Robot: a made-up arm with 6 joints. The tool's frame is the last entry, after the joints. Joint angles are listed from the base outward. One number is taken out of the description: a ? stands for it. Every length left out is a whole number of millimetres.
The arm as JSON. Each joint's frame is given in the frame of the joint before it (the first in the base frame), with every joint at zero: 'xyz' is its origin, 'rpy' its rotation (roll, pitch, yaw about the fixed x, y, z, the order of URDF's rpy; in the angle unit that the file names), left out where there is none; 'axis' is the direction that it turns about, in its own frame. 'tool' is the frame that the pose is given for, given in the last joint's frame.
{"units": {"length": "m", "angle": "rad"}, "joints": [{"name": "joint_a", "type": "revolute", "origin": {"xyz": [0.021, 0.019, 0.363]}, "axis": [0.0, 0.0, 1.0]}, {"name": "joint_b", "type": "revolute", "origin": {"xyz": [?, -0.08, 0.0], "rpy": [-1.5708, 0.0, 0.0]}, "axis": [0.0, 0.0, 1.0]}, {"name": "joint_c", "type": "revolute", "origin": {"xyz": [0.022, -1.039, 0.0], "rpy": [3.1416, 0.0, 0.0]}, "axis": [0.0, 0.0, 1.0]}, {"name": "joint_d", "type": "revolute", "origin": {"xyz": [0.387, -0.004, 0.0], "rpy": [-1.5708, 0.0, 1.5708]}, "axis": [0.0, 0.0, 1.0]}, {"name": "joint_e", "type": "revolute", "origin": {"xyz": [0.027, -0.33, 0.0], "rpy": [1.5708, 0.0, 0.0]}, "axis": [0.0, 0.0, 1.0]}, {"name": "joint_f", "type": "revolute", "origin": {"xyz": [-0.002, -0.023, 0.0], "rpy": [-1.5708, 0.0, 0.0]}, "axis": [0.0, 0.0, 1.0]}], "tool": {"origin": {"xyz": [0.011, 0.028, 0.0], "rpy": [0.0, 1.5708, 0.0]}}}
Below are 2 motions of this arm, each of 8 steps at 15 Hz.
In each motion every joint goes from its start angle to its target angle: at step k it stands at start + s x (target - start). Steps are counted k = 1, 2, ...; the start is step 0. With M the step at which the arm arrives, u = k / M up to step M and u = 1 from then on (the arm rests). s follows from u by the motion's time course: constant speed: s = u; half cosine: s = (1 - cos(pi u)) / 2; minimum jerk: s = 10 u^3 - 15 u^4 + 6 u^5.
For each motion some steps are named. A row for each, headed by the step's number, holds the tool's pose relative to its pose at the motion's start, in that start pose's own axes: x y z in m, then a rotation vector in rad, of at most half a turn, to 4 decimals.
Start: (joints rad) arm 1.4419 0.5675 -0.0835 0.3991 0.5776 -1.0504
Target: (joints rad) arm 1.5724 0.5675 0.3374 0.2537 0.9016 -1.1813
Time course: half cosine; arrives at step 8
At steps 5, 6, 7, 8:
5: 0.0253 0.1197 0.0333 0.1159 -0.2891 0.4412
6: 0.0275 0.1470 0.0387 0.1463 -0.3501 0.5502
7: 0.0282 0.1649 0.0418 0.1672 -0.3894 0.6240
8: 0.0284 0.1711 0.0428 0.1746 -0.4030 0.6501

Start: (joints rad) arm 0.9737 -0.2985 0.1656 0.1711 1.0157 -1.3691
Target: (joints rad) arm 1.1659 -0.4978 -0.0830 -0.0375 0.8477 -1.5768
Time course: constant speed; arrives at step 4
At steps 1, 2, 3, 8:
1: -0.0352 0.0133 0.0065 0.1292 -0.0284 -0.0538
2: -0.0737 0.0244 0.0137 0.2594 -0.0556 -0.1077
3: -0.1153 0.0335 0.0214 0.3906 -0.0819 -0.1620
8: -0.1599 0.0403 0.0292 0.5225 -0.1072 -0.2169

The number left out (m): 0.02
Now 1 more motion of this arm.
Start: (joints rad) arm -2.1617 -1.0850 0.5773 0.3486 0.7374 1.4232
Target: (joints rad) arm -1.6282 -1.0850 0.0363 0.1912 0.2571 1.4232
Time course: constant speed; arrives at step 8
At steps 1, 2, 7, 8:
1: -0.0532 0.0574 -0.0531 0.0778 0.0597 0.1175
2: -0.1104 0.1151 -0.0979 0.1604 0.1125 0.2347
7: -0.4319 0.3859 -0.1995 0.6318 0.2586 0.8070
8: -0.4986 0.4324 -0.1972 0.7353 0.2611 0.9171

